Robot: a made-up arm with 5 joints. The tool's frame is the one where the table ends. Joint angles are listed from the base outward.
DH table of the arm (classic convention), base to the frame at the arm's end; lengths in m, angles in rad. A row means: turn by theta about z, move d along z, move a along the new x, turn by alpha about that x. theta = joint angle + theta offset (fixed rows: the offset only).
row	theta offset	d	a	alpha
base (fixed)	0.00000	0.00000	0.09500	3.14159
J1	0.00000	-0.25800	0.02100	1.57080
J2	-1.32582	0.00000	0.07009	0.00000
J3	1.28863	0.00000	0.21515	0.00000
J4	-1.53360	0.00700	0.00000	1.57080
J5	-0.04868	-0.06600	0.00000	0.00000
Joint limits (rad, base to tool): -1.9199..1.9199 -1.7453..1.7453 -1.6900..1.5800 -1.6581..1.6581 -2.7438..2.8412
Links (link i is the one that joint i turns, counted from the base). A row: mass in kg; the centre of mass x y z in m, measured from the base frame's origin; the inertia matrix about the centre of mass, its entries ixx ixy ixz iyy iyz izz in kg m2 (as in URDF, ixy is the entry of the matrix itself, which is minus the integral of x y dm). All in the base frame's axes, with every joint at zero. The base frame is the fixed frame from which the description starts. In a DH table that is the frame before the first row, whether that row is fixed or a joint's. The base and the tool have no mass.
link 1: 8.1; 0.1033 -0.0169 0.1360; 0.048 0 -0.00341 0.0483 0 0.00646
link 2: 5.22; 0.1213 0.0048 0.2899; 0.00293 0 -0.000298 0.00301 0 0.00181
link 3: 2.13; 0.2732 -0.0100 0.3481; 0.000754 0 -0.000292 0.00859 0 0.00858
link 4: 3.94; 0.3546 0.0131 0.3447; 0.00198 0 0 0.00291 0 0.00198
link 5: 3.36; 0.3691 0.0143 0.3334; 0.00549 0 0 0.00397 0 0.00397
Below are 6 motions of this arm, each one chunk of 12 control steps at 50 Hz.
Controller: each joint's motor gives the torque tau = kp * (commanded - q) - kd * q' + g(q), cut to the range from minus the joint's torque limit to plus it. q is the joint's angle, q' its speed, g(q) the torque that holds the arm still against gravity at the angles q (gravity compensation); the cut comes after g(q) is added. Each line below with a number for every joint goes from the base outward.
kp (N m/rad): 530 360 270 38 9.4
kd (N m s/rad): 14 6.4 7.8 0.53 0.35
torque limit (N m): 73 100 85 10 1.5
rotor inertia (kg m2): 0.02 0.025 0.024 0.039 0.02
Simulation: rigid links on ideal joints. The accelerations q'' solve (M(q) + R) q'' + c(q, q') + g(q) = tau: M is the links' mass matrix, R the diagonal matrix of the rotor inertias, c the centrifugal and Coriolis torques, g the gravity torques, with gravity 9.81 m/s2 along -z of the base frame. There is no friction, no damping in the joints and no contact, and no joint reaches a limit. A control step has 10 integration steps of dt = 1/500 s. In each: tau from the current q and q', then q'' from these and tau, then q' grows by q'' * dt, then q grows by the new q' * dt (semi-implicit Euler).
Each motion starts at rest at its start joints. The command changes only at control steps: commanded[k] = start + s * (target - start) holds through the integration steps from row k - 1 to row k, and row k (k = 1, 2, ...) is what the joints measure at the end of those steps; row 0 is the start. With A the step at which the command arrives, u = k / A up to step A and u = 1 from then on. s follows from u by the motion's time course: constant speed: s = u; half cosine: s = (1 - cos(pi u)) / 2; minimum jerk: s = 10 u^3 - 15 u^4 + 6 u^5; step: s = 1 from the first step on.
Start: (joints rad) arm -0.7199 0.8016 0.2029 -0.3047 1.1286
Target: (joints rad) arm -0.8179 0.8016 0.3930 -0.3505 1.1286
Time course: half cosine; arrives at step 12
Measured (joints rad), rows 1 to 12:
1: -0.7202 0.8009 0.2038 -0.3049 1.1286
2: -0.7218 0.7988 0.2072 -0.3061 1.1286
3: -0.7258 0.7953 0.2141 -0.3091 1.1286
4: -0.7329 0.7912 0.2250 -0.3146 1.1285
5: -0.7430 0.7876 0.2399 -0.3228 1.1283
6: -0.7556 0.7853 0.2587 -0.3327 1.1278
7: -0.7697 0.7850 0.2808 -0.3429 1.1272
8: -0.7839 0.7871 0.3052 -0.3518 1.1264
9: -0.7970 0.7916 0.3306 -0.3578 1.1257
10: -0.8078 0.7979 0.3553 -0.3599 1.1252
11: -0.8156 0.8056 0.3777 -0.3577 1.1251
12: -0.8199 0.8137 0.3958 -0.3518 1.1257

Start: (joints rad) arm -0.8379 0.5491 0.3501 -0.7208 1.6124
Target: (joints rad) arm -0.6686 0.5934 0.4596 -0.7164 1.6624
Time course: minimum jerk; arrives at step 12
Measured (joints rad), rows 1 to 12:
1: -0.8377 0.5491 0.3502 -0.7208 1.6124
2: -0.8364 0.5489 0.3509 -0.7210 1.6123
3: -0.8319 0.5487 0.3529 -0.7216 1.6123
4: -0.8221 0.5489 0.3571 -0.7228 1.6126
5: -0.8055 0.5504 0.3641 -0.7247 1.6137
6: -0.7824 0.5537 0.3742 -0.7268 1.6163
7: -0.7545 0.5594 0.3873 -0.7285 1.6211
8: -0.7250 0.5672 0.4029 -0.7289 1.6285
9: -0.6980 0.5768 0.4200 -0.7273 1.6383
10: -0.6768 0.5873 0.4374 -0.7233 1.6495
11: -0.6640 0.5974 0.4535 -0.7174 1.6606
12: -0.6594 0.6060 0.4670 -0.7102 1.6702

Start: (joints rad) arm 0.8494 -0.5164 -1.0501 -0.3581 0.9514
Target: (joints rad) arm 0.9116 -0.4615 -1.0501 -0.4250 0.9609
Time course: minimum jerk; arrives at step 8
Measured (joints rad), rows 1 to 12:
1: 0.8499 -0.5162 -1.0504 -0.3583 0.9513
2: 0.8531 -0.5146 -1.0518 -0.3599 0.9509
3: 0.8603 -0.5107 -1.0549 -0.3652 0.9500
4: 0.8712 -0.5040 -1.0588 -0.3763 0.9492
5: 0.8838 -0.4949 -1.0620 -0.3937 0.9490
6: 0.8954 -0.4846 -1.0629 -0.4149 0.9500
7: 0.9037 -0.4745 -1.0608 -0.4350 0.9524
8: 0.9081 -0.4657 -1.0559 -0.4485 0.9558
9: 0.9101 -0.4585 -1.0501 -0.4522 0.9595
10: 0.9111 -0.4530 -1.0447 -0.4463 0.9628
11: 0.9115 -0.4492 -1.0404 -0.4340 0.9654
12: 0.9117 -0.4472 -1.0375 -0.4199 0.9672

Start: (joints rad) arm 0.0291 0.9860 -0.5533 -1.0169 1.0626
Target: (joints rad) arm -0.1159 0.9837 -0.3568 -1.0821 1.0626
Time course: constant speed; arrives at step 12
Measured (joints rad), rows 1 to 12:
1: 0.0276 0.9824 -0.5479 -1.0179 1.0631
2: 0.0226 0.9779 -0.5390 -1.0214 1.0646
3: 0.0137 0.9742 -0.5280 -1.0278 1.0666
4: 0.0012 0.9719 -0.5150 -1.0364 1.0686
5: -0.0137 0.9713 -0.5001 -1.0459 1.0700
6: -0.0297 0.9723 -0.4836 -1.0548 1.0702
7: -0.0456 0.9745 -0.4656 -1.0620 1.0692
8: -0.0605 0.9775 -0.4466 -1.0671 1.0671
9: -0.0742 0.9809 -0.4269 -1.0703 1.0644
10: -0.0866 0.9842 -0.4070 -1.0722 1.0616
11: -0.0981 0.9871 -0.3873 -1.0739 1.0594
12: -0.1090 0.9893 -0.3681 -1.0762 1.0580

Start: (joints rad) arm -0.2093 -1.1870 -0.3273 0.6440 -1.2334
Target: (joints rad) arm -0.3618 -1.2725 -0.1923 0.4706 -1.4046
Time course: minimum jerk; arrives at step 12
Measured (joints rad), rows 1 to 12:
1: -0.2097 -1.1873 -0.3269 0.6438 -1.2334
2: -0.2124 -1.1890 -0.3247 0.6426 -1.2336
3: -0.2192 -1.1935 -0.3187 0.6381 -1.2347
4: -0.2312 -1.2012 -0.3084 0.6279 -1.2382
5: -0.2480 -1.2119 -0.2938 0.6098 -1.2458
6: -0.2685 -1.2247 -0.2761 0.5835 -1.2589
7: -0.2907 -1.2382 -0.2571 0.5506 -1.2782
8: -0.3122 -1.2509 -0.2386 0.5147 -1.3032
9: -0.3309 -1.2616 -0.2226 0.4809 -1.3323
10: -0.3451 -1.2693 -0.2105 0.4541 -1.3630
11: -0.3541 -1.2736 -0.2027 0.4384 -1.3921
12: -0.3586 -1.2751 -0.1987 0.4351 -1.4166

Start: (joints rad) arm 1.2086 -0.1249 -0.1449 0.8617 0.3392
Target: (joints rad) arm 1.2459 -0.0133 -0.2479 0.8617 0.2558
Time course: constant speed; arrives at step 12
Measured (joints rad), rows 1 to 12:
1: 1.2091 -0.1202 -0.1501 0.8620 0.3389
2: 1.2107 -0.1126 -0.1580 0.8622 0.3373
3: 1.2134 -0.1037 -0.1665 0.8618 0.3341
4: 1.2168 -0.0941 -0.1748 0.8611 0.3290
5: 1.2207 -0.0842 -0.1828 0.8604 0.3224
6: 1.2245 -0.0740 -0.1906 0.8600 0.3144
7: 1.2281 -0.0638 -0.1983 0.8600 0.3057
8: 1.2315 -0.0537 -0.2060 0.8605 0.2966
9: 1.2346 -0.0437 -0.2138 0.8614 0.2875
10: 1.2376 -0.0339 -0.2217 0.8623 0.2788
11: 1.2405 -0.0244 -0.2299 0.8630 0.2705
12: 1.2435 -0.0150 -0.2383 0.8635 0.2628

